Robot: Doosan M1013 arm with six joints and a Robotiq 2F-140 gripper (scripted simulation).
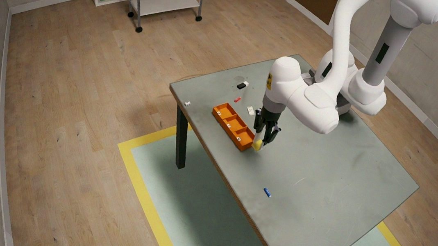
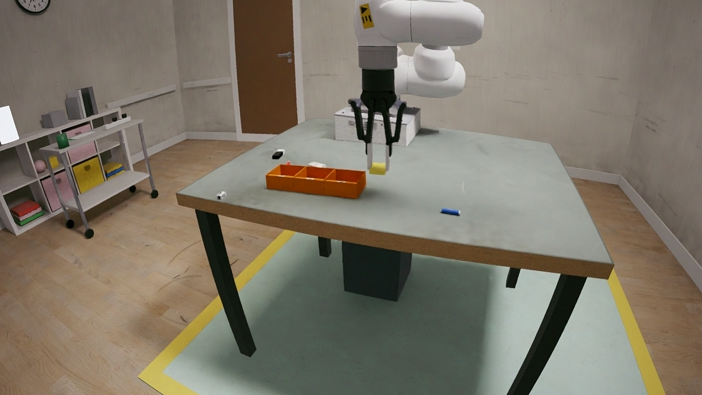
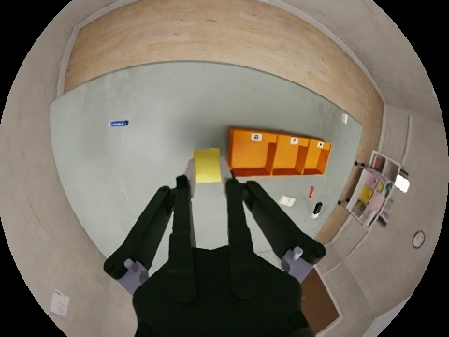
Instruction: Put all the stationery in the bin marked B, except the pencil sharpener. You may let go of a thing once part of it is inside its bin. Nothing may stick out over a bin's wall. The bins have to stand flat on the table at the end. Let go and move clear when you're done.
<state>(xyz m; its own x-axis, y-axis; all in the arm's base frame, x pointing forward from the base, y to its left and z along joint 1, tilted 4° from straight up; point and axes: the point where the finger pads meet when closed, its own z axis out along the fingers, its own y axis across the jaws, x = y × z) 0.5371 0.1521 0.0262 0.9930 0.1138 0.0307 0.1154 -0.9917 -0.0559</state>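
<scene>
Now: the orange bin 17 cm to the right of my hand, 8 cm below it and 2 cm ahead of it. From my hand the other things lie so: blue stick 19 cm to the left, 9 cm below, 6 cm ahead; yellow sticky pad 3 cm below; flat white piece 23 cm to the right, 12 cm behind, 9 cm below.
</scene>
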